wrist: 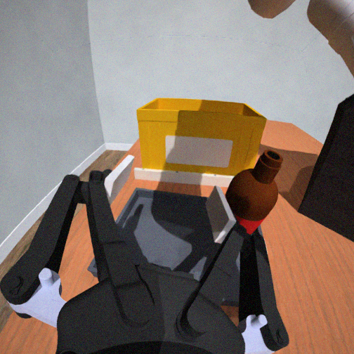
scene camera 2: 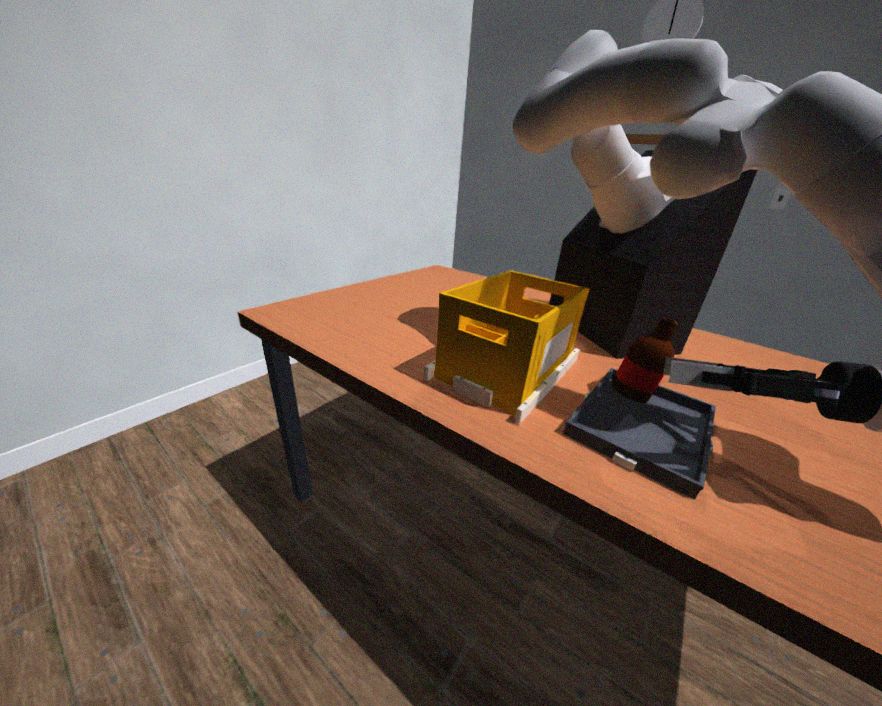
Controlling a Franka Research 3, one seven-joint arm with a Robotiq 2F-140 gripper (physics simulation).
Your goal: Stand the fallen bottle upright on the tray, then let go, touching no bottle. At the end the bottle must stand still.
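Observation:
The brown bottle with a red label point(scene camera 2: 645, 362) point(wrist: 252, 194) stands close to upright at the back corner of the dark grey tray point(scene camera 2: 625, 426) point(wrist: 152, 232), on the side near the black pedestal. It seems to lean slightly; its base is partly hidden by the tray rim and, in the wrist view, by the finger. My gripper point(scene camera 2: 672, 370) point(wrist: 171, 181) is open with nothing between its fingers. The bottle is outside them, beside the right finger pad in the wrist view. I cannot tell whether that pad touches it.
A yellow crate point(scene camera 2: 485, 353) point(wrist: 150, 145) stands beyond the tray, with white strips around its base. A black pedestal point(scene camera 2: 603, 287) point(wrist: 335, 175) stands behind the bottle. A small white block point(scene camera 2: 623, 460) is at the tray's outer edge.

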